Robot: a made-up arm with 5 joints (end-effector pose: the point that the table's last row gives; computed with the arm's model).
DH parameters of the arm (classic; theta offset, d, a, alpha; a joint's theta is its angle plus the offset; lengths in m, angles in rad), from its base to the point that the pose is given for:
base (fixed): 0 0.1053 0 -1.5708
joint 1: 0 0.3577 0.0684 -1.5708
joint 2: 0 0.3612 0.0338 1.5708
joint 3: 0 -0.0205 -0.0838 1.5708
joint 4: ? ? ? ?
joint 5: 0 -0.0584 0.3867 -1.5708
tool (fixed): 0 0.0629 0 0
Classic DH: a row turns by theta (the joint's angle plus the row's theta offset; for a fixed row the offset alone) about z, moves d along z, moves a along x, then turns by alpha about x.
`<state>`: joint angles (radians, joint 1 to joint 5).
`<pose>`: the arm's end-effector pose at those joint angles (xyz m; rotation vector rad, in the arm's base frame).
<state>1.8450 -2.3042 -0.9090 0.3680 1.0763</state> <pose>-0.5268 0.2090 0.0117 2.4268 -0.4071 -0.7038</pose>
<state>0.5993 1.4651 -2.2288 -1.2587 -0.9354</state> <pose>0.0601 -0.1010 -0.0184 -0.0427 -1.2974 -0.9868</pose>
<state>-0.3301 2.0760 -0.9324 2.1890 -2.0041</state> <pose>-0.3012 0.0225 -0.6903 -0.4910 2.0625 -0.8274</pose>
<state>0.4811 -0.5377 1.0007 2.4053 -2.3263</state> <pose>-0.3988 -0.1465 -0.6782 1.2502 -0.3596 -2.2526</pose>
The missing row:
joint 4: 0 -0.2437 -0.2853 1.5708
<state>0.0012 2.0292 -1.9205 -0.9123 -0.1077</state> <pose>-0.0968 0.1784 -0.1539 -1.1953 -2.0478 -1.7573</pose>
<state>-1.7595 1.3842 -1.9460 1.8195 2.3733</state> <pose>0.4396 0.1936 -0.3553 2.0563 1.3573 -1.0008</pose>
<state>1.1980 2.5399 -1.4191 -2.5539 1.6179</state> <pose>-0.0111 0.2845 -0.1123 0.9148 1.1061 0.1604</pose>
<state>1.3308 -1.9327 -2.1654 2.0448 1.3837</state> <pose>-0.3514 0.3834 -0.3625 -1.1333 2.4324 -0.3862</pose>
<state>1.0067 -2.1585 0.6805 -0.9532 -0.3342</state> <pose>-0.4113 0.2753 -0.3985 -0.3208 1.1252 1.4214</pose>
